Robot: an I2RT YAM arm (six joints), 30 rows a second.
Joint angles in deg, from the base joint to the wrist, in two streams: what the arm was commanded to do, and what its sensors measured. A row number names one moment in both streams.
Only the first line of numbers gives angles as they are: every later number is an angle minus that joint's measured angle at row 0.
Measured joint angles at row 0:
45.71, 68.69, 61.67, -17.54, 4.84, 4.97
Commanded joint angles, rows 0 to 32:
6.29, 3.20, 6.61, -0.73, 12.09, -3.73
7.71, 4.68, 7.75, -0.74, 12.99, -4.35
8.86, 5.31, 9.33, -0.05, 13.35, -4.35
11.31, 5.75, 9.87, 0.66, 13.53, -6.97
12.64, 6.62, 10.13, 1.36, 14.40, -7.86
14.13, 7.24, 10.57, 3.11, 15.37, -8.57
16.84, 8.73, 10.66, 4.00, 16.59, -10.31
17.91, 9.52, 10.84, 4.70, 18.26, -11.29
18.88, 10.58, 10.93, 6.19, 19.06, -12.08
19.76, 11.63, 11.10, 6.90, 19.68, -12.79
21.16, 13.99, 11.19, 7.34, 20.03, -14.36
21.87, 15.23, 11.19, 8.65, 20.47, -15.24
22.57, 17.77, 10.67, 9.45, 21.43, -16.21
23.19, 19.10, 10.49, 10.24, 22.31, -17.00
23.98, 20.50, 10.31, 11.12, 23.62, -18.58
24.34, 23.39, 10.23, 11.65, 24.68, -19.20
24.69, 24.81, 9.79, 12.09, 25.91, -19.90
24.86, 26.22, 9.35, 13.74, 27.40, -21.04
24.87, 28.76, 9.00, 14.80, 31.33, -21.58
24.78, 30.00, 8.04, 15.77, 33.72, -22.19
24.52, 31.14, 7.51, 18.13, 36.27, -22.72
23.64, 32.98, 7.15, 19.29, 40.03, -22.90
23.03, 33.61, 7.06, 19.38, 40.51, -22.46
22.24, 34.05, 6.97, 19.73, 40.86, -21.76
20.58, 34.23, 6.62, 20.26, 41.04, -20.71
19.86, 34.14, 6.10, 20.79, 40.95, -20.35
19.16, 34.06, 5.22, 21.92, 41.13, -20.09
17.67, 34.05, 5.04, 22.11, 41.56, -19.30
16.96, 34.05, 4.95, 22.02, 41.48, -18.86
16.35, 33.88, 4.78, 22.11, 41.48, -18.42
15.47, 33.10, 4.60, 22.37, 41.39, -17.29
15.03, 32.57, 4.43, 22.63, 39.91, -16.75
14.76, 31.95, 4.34, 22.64, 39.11, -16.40
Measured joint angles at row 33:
18.21, 34.59, 6.01, 23.93, 35.30, -19.45
